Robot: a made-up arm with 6 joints. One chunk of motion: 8 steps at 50 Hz.
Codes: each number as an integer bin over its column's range. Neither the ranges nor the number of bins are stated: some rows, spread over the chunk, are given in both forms.
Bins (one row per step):
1: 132 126 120 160 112 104
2: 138 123 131 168 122 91
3: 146 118 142 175 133 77
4: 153 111 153 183 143 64
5: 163 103 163 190 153 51
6: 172 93 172 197 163 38
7: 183 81 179 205 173 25
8: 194 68 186 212 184 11
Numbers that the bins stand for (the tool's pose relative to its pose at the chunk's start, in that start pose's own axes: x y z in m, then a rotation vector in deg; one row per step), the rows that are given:
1: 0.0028 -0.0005 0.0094 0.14 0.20 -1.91
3: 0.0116 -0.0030 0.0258 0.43 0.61 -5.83
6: 0.0279 -0.0108 0.0482 0.86 1.20 -11.49
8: 0.0417 -0.0187 0.0586 1.16 1.61 -15.40
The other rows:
2: 0.0066 -0.0014 0.0176 0.29 0.39 -3.80
4: 0.0160 -0.0052 0.0340 0.59 0.80 -7.71
5: 0.0223 -0.0077 0.0415 0.73 1.00 -9.60
7: 0.0348 -0.0146 0.0534 1.02 1.39 -13.37

